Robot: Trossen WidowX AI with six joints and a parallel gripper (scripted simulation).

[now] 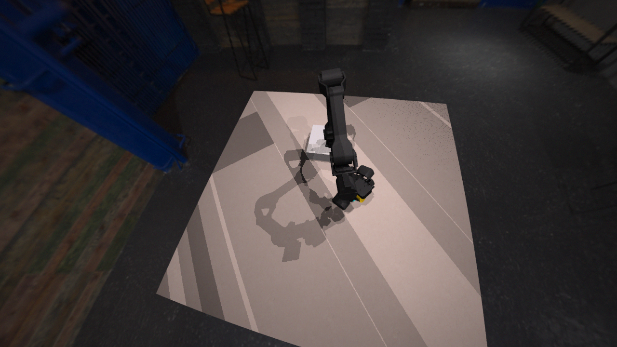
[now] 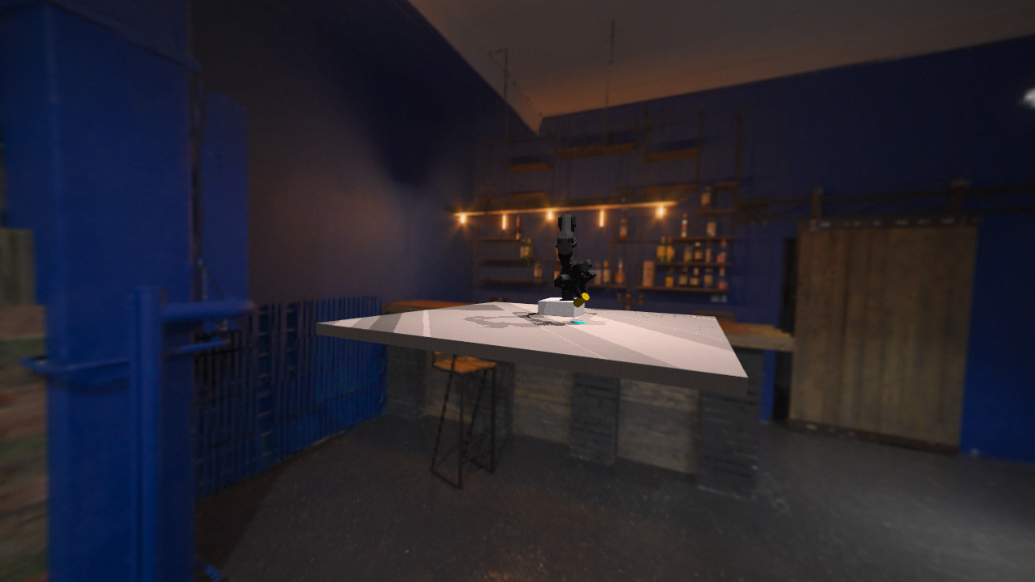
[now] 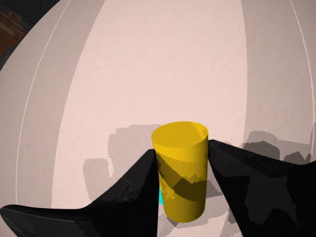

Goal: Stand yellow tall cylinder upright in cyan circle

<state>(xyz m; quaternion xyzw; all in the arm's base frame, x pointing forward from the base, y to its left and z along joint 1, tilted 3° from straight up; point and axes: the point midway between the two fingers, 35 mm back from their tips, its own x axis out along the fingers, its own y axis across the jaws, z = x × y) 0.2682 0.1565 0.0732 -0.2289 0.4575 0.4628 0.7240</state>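
My gripper tip is now 4 cm past the cyan circle, 3 cm to the left of it and 11 cm above it. From my gripper tip the other things lie so: yellow tall cylinder: 1 cm behind, 1 cm to the right, 1 cm below.
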